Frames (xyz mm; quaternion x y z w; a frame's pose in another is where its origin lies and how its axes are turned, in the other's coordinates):
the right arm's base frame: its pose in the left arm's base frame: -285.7 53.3 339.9 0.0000 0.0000 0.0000 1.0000
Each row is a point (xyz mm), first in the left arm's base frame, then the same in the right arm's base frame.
Working: the left arm's base frame: its pose in the right arm's base frame: 285.7 -53.3 -339.9 0.0000 0.0000 0.0000 1.0000

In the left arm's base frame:
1: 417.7 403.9 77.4
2: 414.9 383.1 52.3
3: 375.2 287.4 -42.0
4: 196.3 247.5 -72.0
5: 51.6 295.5 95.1
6: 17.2 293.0 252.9
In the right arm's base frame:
1: 703.4 350.6 -262.5
2: 700.6 329.8 -287.6
3: 660.9 234.1 -381.9
4: 482.0 194.2 -411.9
5: 337.3 242.2 -244.8
6: 302.9 239.7 -87.0

